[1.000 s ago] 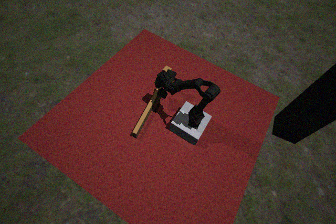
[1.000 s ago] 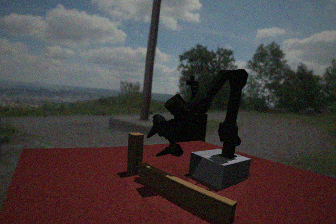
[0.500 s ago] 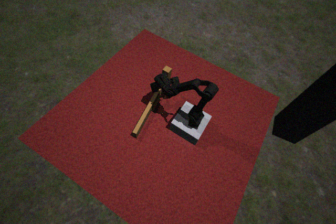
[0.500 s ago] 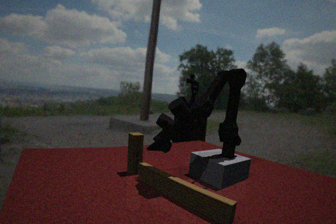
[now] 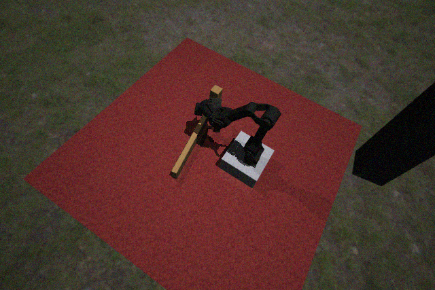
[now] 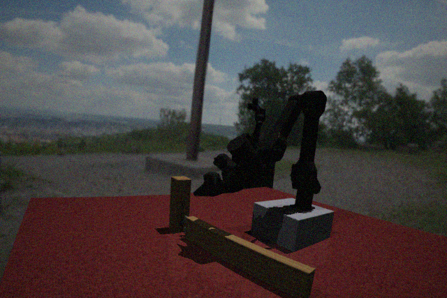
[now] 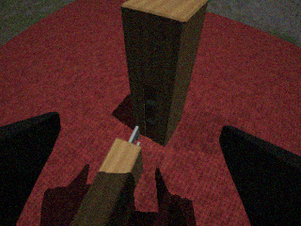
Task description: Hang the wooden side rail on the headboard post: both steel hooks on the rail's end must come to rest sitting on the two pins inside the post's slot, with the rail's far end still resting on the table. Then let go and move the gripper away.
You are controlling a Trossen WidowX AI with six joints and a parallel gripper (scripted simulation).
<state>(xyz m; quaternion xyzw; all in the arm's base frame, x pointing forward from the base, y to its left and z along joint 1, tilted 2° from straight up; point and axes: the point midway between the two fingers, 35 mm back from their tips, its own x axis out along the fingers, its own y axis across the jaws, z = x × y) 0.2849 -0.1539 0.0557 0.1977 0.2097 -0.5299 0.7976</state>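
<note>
Now: the wooden headboard post 9 cm to the right of my gripper tip, 6 cm below it and 2 cm ahead of it.
</note>
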